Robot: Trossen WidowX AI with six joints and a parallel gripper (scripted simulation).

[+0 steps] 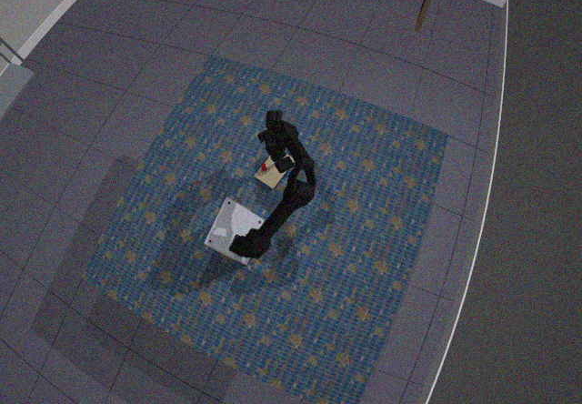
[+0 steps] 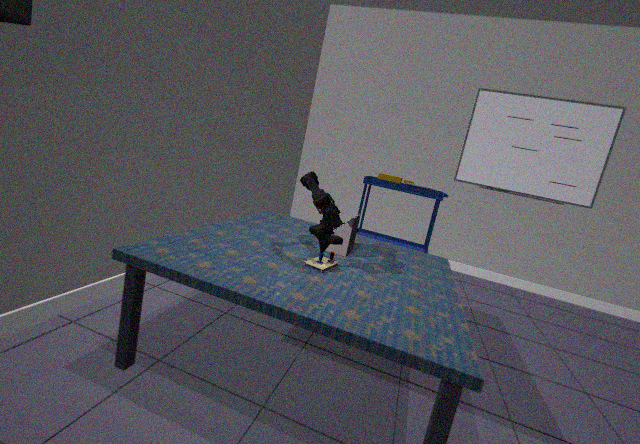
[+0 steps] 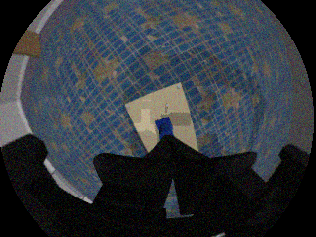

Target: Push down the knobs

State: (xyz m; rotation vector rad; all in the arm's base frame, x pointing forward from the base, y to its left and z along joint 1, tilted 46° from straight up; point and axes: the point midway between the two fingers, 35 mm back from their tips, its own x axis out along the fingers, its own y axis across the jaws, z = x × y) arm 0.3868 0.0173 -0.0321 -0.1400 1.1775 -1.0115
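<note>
My gripper tip is now 20 mm above the blue knob. The rest, counted from my gripper tip: red knob: 50 mm behind, 40 mm to the left, 10 mm below.
</note>
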